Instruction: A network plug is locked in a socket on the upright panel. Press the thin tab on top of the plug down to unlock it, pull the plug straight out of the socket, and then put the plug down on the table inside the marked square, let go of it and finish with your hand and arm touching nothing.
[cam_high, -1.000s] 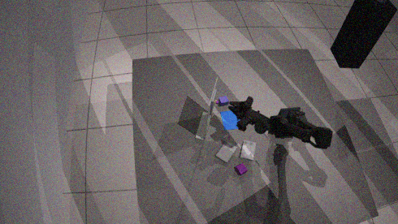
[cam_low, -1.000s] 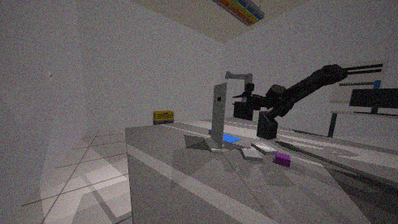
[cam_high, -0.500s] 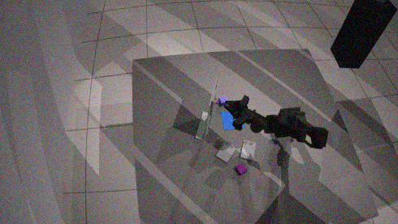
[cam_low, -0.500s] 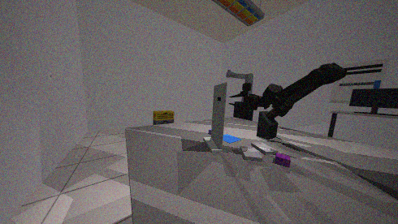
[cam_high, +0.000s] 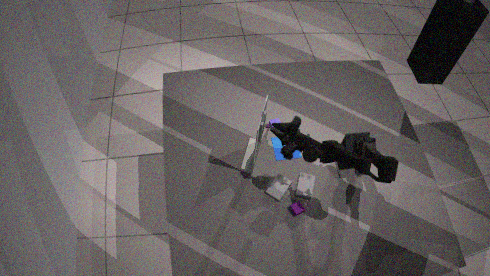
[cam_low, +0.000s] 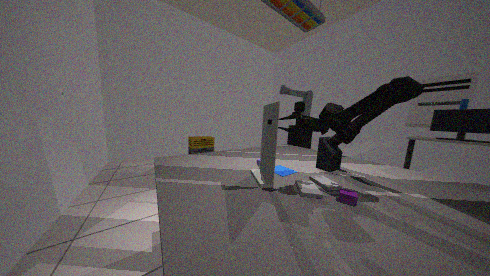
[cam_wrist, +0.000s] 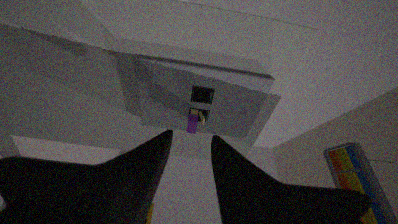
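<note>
Now: gripper tip 30 mm short of the network plug and 10 mm to the left of it. The rest, counted from my gripper tip: upright panel: 100 mm below, 50 mm ahead, 10 mm to the right; then blue square: 250 mm below, 100 mm behind, 50 mm to the right.
</note>
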